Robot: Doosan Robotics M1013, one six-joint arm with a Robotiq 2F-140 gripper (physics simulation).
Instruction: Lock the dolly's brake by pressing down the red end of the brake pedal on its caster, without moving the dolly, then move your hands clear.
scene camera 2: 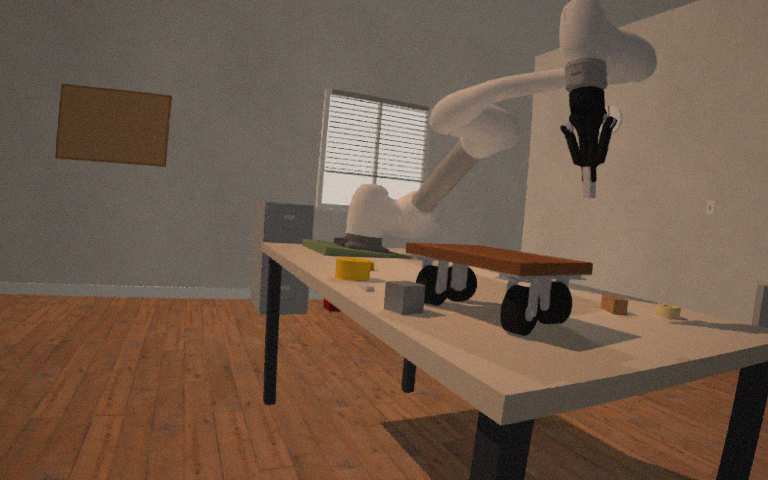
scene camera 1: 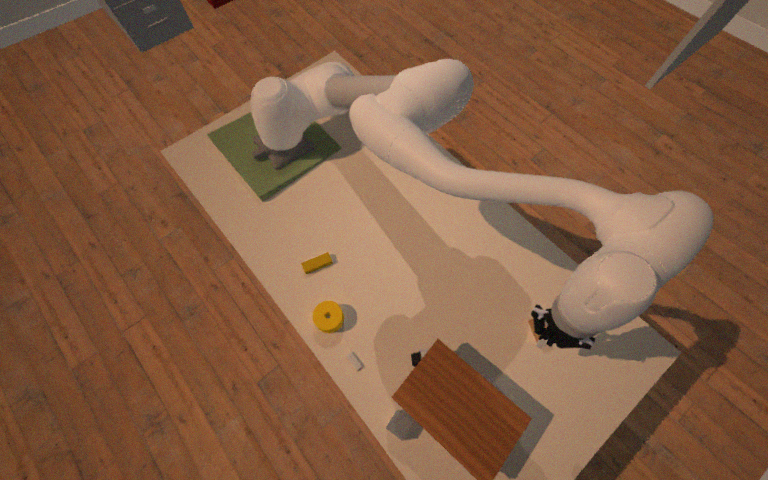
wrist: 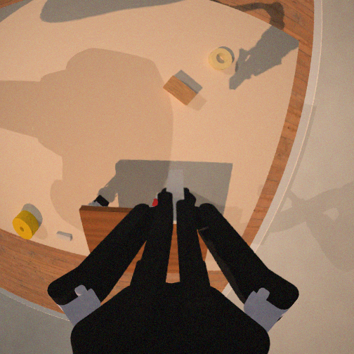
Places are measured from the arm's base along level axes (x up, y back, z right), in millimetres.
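Where they show: gripper, fingertip midpoint: (scene camera 2: 589,198) (scene camera 1: 540,343); arm's base, origin of the base link: (scene camera 2: 362,248) (scene camera 1: 284,144).
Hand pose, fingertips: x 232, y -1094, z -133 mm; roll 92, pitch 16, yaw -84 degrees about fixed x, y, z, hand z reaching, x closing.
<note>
Things, the pixels of their top centre, and the offset from my fingertips.
- grey cube, middle of its top: (scene camera 2: 405,283) (scene camera 1: 399,425) dx -197, dy +60, dz +386 mm
- yellow disc, middle of its top: (scene camera 2: 353,259) (scene camera 1: 327,315) dx -200, dy +430, dz +375 mm
- yellow bar, middle of its top: (scene camera 1: 316,262) dx -228, dy +609, dz +303 mm
- small pale block, middle of its top: (scene camera 2: 366,284) (scene camera 1: 353,361) dx -239, dy +276, dz +388 mm
- wooden block, middle of its top: (scene camera 2: 614,297) (scene camera 1: 541,328) dx -216, dy +5, dz -122 mm
- cream ring, middle of its top: (scene camera 2: 669,305) dx -224, dy -68, dz -228 mm
The dolly (scene camera 1: 461,407) (scene camera 2: 498,257) (wrist: 115,225) has a brown wooden deck and stands upright on black-wheeled casters on the table. In the wrist view a small patch of the red pedal end (wrist: 155,202) shows beyond the deck's edge, just left of the fingers. The rest of the pedal is hidden by the fingers and deck, so its tilt cannot be told. The pedal does not show in the scene views. My gripper (scene camera 1: 544,341) (scene camera 2: 589,189) (wrist: 175,180) is shut and empty, pointing down. It hangs well above the table, higher than the deck, apart from the dolly.
A grey cube (scene camera 1: 403,425) (scene camera 2: 403,298) stands near the dolly. A yellow disc (scene camera 1: 320,322) (scene camera 2: 352,269), a yellow bar (scene camera 1: 317,263) and a small pale block (scene camera 1: 355,361) lie along one side. A wooden block (scene camera 2: 614,304) (wrist: 180,90) and a cream ring (scene camera 2: 668,312) (wrist: 214,61) lie on the other.
</note>
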